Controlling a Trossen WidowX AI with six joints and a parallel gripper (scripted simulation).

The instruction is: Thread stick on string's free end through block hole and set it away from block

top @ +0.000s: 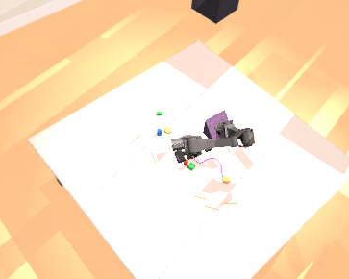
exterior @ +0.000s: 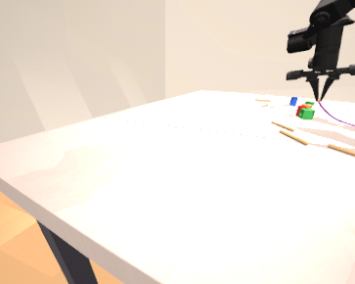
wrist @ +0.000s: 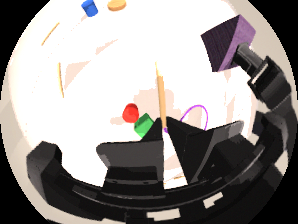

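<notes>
Now: gripper tip 40 mm above the green cube, 30 mm short of it and 20 mm to the right of it. Round my gripper tip: round wooden button 200 mm to the left, 50 mm below, 50 mm behind; thin wooden stick 10 mm to the right, 10 mm behind; red piece 40 mm below, 30 mm ahead, 20 mm to the right.
</notes>
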